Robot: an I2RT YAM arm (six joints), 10 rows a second.
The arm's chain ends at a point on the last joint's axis. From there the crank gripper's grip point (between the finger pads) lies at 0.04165 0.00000 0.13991 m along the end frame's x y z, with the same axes.
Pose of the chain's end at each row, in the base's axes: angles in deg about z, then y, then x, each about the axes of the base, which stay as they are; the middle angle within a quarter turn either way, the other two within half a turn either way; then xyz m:
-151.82 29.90 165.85 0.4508 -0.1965 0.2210
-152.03 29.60 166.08 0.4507 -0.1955 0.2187
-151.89 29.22 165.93 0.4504 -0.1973 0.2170
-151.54 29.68 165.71 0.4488 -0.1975 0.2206
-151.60 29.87 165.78 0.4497 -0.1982 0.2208
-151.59 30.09 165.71 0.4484 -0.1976 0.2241
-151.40 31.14 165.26 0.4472 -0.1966 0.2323
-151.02 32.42 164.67 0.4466 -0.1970 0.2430
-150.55 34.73 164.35 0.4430 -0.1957 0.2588
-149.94 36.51 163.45 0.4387 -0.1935 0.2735
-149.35 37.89 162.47 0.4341 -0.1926 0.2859
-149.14 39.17 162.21 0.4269 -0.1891 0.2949
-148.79 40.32 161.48 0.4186 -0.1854 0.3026
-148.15 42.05 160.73 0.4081 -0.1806 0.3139
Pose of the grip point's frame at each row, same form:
-151.82 29.90 165.85 0.4887 -0.2116 0.0808
-152.03 29.60 166.08 0.4878 -0.2102 0.0783
-151.89 29.22 165.93 0.4866 -0.2123 0.0764
-151.54 29.68 165.71 0.4863 -0.2127 0.0803
-151.60 29.87 165.78 0.4876 -0.2133 0.0806
-151.59 30.09 165.71 0.4868 -0.2128 0.0841
-151.40 31.14 165.26 0.4883 -0.2126 0.0931
-151.02 32.42 164.67 0.4909 -0.2139 0.1049
-150.55 34.73 164.35 0.4929 -0.2126 0.1227
-149.94 36.51 163.45 0.4930 -0.2116 0.1392
-149.35 37.89 162.47 0.4917 -0.2122 0.1532
-149.14 39.17 162.21 0.4876 -0.2088 0.1636
-148.79 40.32 161.48 0.4820 -0.2061 0.1727
-148.15 42.05 160.73 0.4755 -0.2020 0.1862

